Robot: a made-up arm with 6 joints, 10 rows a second.
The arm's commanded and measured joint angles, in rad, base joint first. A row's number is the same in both.
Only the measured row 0 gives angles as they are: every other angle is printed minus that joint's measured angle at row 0.
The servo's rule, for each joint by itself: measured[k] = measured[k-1] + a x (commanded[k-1-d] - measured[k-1]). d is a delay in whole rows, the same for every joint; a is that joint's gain. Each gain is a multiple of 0.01, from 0.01 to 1. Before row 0 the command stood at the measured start. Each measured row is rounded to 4 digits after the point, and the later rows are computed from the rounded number. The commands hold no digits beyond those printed.
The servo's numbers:
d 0
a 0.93 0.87 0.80 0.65 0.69 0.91
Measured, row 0: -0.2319, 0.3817, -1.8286, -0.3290, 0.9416, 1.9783
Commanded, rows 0 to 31: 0.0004, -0.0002, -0.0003, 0.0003, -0.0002, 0.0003; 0.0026, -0.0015, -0.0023, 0.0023, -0.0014, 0.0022; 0.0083, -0.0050, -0.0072, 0.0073, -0.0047, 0.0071; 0.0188, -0.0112, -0.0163, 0.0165, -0.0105, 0.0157; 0.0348, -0.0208, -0.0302, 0.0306, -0.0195, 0.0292; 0.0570, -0.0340, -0.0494, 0.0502, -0.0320, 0.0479; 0.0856, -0.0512, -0.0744, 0.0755, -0.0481, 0.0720; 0.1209, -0.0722, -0.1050, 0.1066, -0.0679, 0.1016; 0.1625, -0.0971, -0.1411, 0.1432, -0.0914, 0.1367; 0.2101, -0.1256, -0.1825, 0.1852, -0.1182, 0.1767; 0.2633, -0.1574, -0.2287, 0.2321, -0.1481, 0.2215; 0.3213, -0.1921, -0.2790, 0.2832, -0.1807, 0.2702; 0.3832, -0.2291, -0.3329, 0.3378, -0.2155, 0.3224; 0.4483, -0.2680, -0.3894, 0.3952, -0.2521, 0.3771; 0.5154, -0.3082, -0.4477, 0.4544, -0.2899, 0.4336; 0.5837, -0.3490, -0.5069, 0.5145, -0.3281, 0.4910; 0.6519, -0.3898, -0.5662, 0.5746, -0.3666, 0.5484; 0.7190, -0.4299, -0.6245, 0.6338, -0.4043, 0.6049; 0.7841, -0.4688, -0.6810, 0.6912, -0.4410, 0.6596; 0.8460, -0.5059, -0.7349, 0.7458, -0.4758, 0.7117; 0.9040, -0.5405, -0.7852, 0.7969, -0.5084, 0.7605; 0.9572, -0.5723, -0.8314, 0.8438, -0.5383, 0.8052; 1.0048, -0.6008, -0.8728, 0.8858, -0.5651, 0.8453; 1.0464, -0.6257, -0.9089, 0.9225, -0.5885, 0.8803; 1.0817, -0.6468, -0.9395, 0.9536, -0.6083, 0.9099; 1.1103, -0.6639, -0.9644, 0.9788, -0.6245, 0.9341; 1.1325, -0.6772, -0.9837, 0.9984, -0.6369, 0.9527; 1.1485, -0.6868, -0.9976, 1.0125, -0.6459, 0.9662; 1.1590, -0.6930, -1.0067, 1.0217, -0.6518, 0.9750; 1.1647, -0.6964, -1.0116, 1.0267, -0.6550, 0.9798; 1.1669, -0.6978, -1.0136, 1.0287, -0.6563, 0.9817; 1.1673, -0.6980, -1.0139, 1.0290, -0.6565, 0.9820
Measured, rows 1 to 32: 0.0004, -0.0002, -0.0002, 0.0002, -0.0001, 0.0003; 0.0024, -0.0013, -0.0019, 0.0016, -0.0010, 0.0020; 0.0079, -0.0045, -0.0061, 0.0053, -0.0036, 0.0066; 0.0180, -0.0103, -0.0143, 0.0126, -0.0084, 0.0149; 0.0336, -0.0194, -0.0270, 0.0243, -0.0161, 0.0279; 0.0554, -0.0321, -0.0449, 0.0411, -0.0271, 0.0461; 0.0835, -0.0487, -0.0685, 0.0635, -0.0416, 0.0697; 0.1183, -0.0691, -0.0977, 0.0915, -0.0597, 0.0987; 0.1594, -0.0935, -0.1324, 0.1251, -0.0816, 0.1333; 0.2066, -0.1214, -0.1725, 0.1642, -0.1069, 0.1728; 0.2593, -0.1527, -0.2175, 0.2083, -0.1353, 0.2171; 0.3170, -0.1870, -0.2667, 0.2570, -0.1666, 0.2654; 0.3786, -0.2236, -0.3197, 0.3095, -0.2003, 0.3173; 0.4434, -0.2622, -0.3755, 0.3652, -0.2360, 0.3717; 0.5104, -0.3022, -0.4333, 0.4232, -0.2732, 0.4280; 0.5786, -0.3429, -0.4922, 0.4825, -0.3111, 0.4853; 0.6468, -0.3837, -0.5514, 0.5424, -0.3494, 0.5427; 0.7139, -0.4239, -0.6099, 0.6018, -0.3873, 0.5993; 0.7792, -0.4630, -0.6668, 0.6599, -0.4244, 0.6542; 0.8413, -0.5003, -0.7213, 0.7157, -0.4599, 0.7065; 0.8996, -0.5353, -0.7724, 0.7685, -0.4934, 0.7556; 0.9532, -0.5675, -0.8196, 0.8174, -0.5244, 0.8007; 1.0012, -0.5965, -0.8622, 0.8619, -0.5525, 0.8413; 1.0432, -0.6219, -0.8996, 0.9013, -0.5773, 0.8768; 1.0790, -0.6436, -0.9315, 0.9353, -0.5987, 0.9069; 1.1081, -0.6613, -0.9578, 0.9636, -0.6165, 0.9317; 1.1308, -0.6751, -0.9785, 0.9862, -0.6306, 0.9508; 1.1473, -0.6853, -0.9938, 1.0033, -0.6412, 0.9648; 1.1582, -0.6920, -1.0041, 1.0153, -0.6485, 0.9741; 1.1642, -0.6958, -1.0101, 1.0227, -0.6530, 0.9793; 1.1667, -0.6975, -1.0129, 1.0266, -0.6553, 0.9815; 1.1673, -0.6979, -1.0137, 1.0282, -0.6561, 0.9820
